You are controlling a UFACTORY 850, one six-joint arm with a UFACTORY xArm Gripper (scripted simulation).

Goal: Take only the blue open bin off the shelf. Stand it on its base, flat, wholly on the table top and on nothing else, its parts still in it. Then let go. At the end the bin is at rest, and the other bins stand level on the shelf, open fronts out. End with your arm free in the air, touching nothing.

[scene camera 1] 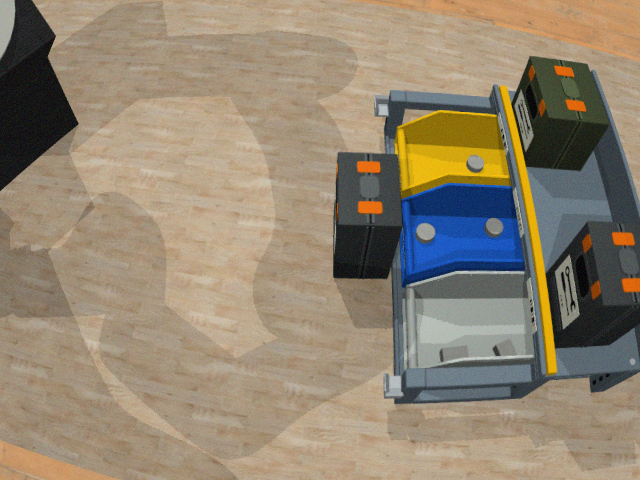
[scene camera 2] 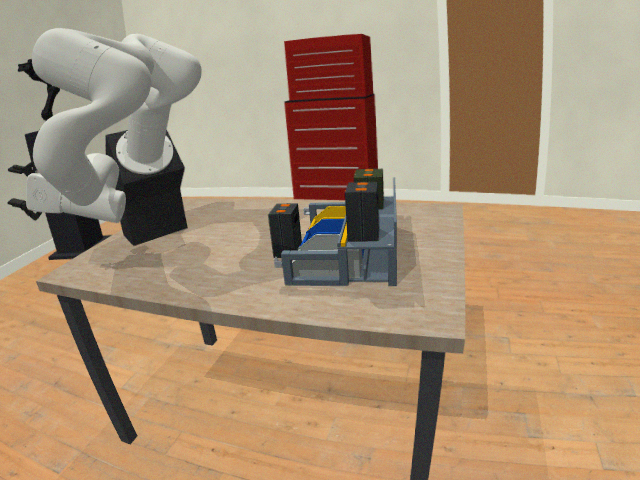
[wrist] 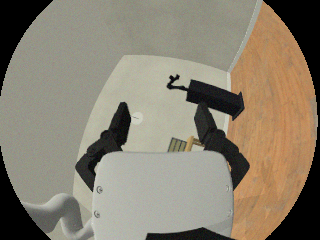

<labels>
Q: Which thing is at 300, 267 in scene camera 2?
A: A grey bin.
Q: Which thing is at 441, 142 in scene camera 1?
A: A yellow bin.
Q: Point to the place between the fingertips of my gripper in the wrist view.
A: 162, 109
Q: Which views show the grey bin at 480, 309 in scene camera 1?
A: Scene camera 1 and scene camera 2 only.
</labels>
